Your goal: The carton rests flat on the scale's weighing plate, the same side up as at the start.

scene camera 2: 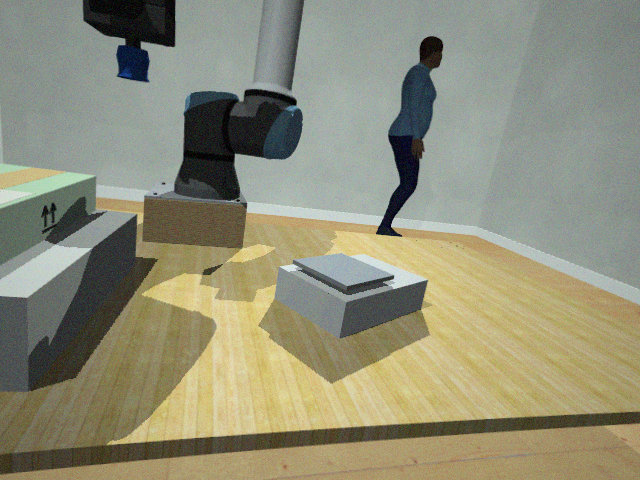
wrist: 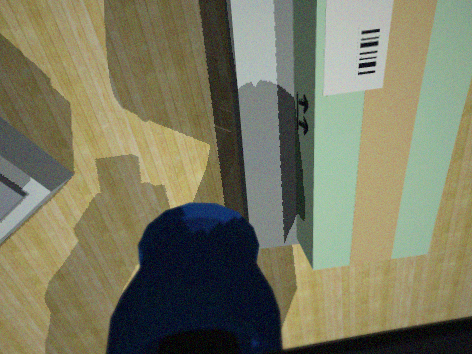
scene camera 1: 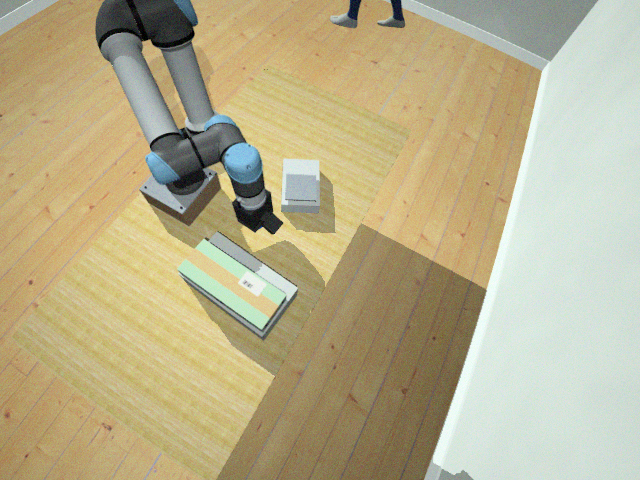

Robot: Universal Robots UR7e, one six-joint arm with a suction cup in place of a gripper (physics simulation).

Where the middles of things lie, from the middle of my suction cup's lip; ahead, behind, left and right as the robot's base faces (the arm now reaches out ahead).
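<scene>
Relative to the scale [scene camera 2: 342, 294], my suction cup is 28 cm above, 7 cm past and 36 cm to the right of it.
</scene>
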